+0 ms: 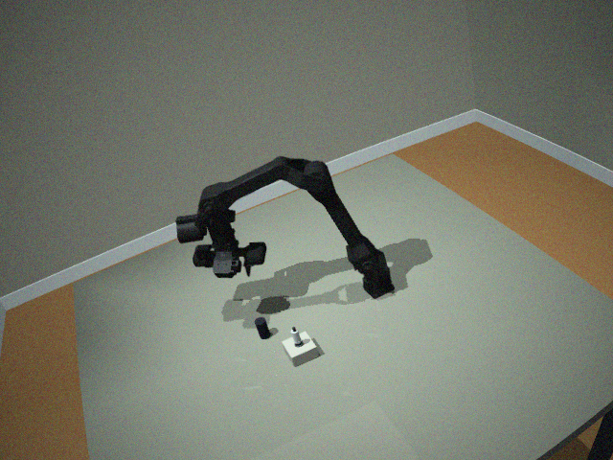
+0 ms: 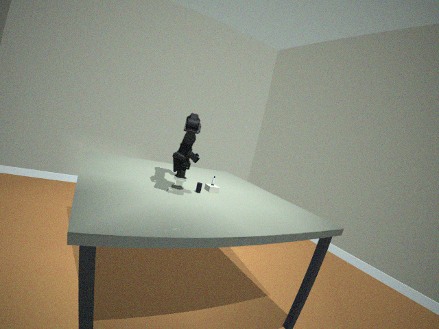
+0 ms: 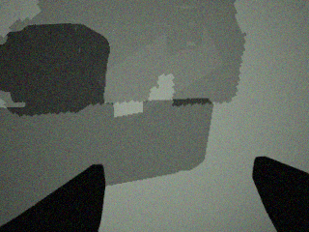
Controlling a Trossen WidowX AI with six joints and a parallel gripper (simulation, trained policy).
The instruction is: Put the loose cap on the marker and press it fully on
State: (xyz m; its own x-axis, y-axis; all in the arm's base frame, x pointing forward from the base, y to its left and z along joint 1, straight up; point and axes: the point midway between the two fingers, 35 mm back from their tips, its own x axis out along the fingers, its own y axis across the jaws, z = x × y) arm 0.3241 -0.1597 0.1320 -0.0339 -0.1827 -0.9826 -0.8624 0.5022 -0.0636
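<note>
The black cap is 150 mm to the left of my gripper tip and 70 mm below it. Round my gripper tip: holder block 50 mm behind, 260 mm to the left, 80 mm below.
</note>
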